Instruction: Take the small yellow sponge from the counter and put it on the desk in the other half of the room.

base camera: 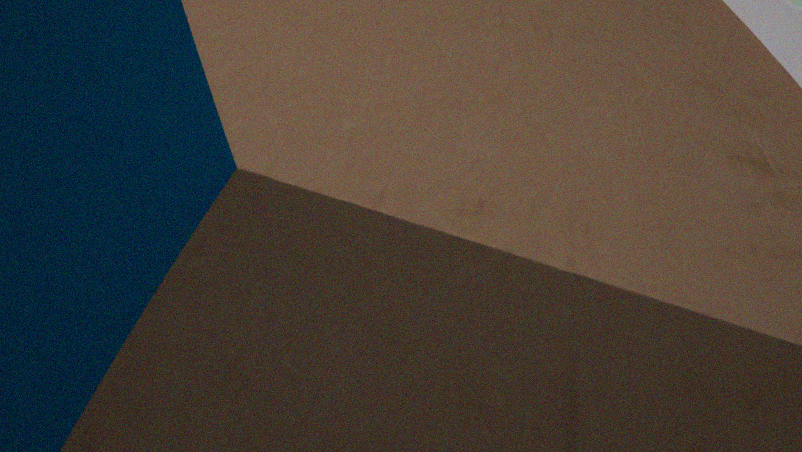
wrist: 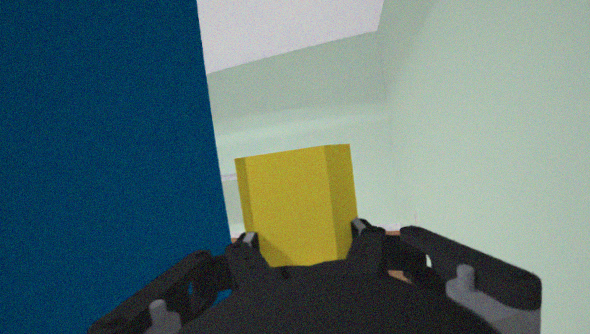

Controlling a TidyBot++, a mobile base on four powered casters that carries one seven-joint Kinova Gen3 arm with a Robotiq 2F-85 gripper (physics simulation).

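Places are measured from the arm's base along level axes (x left, y back, z up), in metres.
Pixels of known places: gripper, fingertip midpoint: [wrist: 304,231].
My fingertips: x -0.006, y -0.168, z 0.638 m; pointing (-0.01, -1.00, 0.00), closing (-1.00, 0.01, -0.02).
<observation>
Behind a point stands the place of what it marks.
The yellow sponge [wrist: 295,205] {x -0.003, y -0.130, z 0.667 m} is held upright between the two fingertips in the wrist view. My gripper [wrist: 304,231] {x -0.006, y -0.168, z 0.638 m} is shut on it, with one fingertip against each side. The lower end of the sponge is hidden behind the gripper's dark body. The gripper and the sponge do not show in the base camera view. The counter and the desk cannot be made out in either view.
A tall dark blue surface [base camera: 101,168] {x 0.233, y -0.417, z -0.258 m} [wrist: 105,150] {x 0.260, y -0.317, z 0.739 m} stands close on the left. A pale green wall [wrist: 490,125] {x -0.713, y -0.746, z 0.706 m} runs along the right. Brown floor [base camera: 477,129] {x -0.118, y -0.622, z -0.397 m} lies in front, with a broad shadow across its near part. A white baseboard [base camera: 777,33] {x -0.723, y -0.835, z -0.361 m} shows at top right.
</observation>
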